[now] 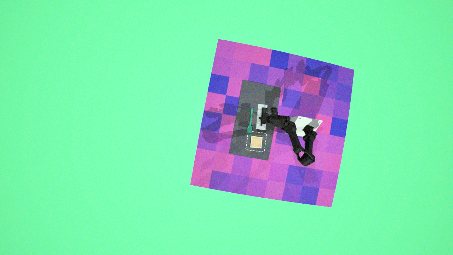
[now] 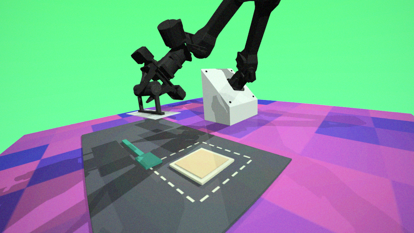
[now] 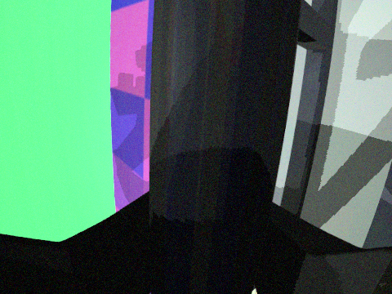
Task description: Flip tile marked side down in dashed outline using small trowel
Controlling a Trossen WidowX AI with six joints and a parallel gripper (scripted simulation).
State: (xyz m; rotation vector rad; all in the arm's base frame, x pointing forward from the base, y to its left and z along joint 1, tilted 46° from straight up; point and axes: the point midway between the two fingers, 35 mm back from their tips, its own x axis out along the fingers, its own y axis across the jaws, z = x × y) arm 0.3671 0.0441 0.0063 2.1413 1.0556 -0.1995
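My gripper tip is now 4 cm short of the teal l-shaped strip, 5 cm to the right of it and 13 cm above it. From my gripper tip the other things lie so: cream tile (6 cm behind, 18 cm to the left, 13 cm below); dark mat (1 cm to the left, 15 cm below); small trowel (3 cm behind, 1 cm below).
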